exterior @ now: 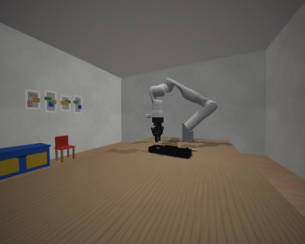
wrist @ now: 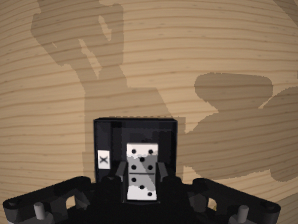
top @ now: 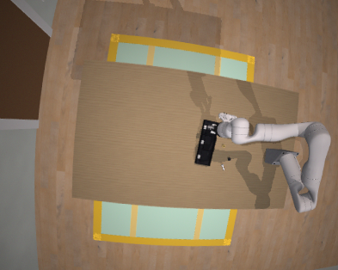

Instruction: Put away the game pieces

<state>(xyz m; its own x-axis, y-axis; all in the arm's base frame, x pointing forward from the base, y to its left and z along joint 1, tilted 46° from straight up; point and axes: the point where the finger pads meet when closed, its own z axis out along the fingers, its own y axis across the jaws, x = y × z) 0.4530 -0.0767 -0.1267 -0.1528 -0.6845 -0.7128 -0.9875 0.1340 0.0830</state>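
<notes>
Right now the white die is 7 cm below my hand. Also, from my hand: yellow ring: 9 cm behind, 10 cm to the left, 8 cm below; then joined black bins: 2 cm ahead, 8 cm to the left, 6 cm below; then white domino: 2 cm below.
</notes>
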